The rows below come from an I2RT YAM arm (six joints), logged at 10 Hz.
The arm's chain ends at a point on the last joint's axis. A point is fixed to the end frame.
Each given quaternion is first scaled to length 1.
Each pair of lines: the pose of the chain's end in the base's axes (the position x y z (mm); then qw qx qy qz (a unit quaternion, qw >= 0)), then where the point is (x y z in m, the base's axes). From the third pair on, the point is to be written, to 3 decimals.
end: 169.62, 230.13, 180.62, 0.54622, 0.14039, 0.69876, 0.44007
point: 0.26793 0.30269 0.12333
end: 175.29, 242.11, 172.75, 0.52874, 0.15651, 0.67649, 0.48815
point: 0.27052 0.32427 0.12386
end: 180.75, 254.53, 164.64, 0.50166, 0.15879, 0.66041, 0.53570
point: 0.270 0.347 0.123
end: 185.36, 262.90, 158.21, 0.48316, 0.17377, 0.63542, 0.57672
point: 0.271 0.362 0.126
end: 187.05, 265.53, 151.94, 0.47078, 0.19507, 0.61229, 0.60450
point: 0.272 0.368 0.128
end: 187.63, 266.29, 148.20, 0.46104, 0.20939, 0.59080, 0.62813
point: 0.272 0.371 0.132
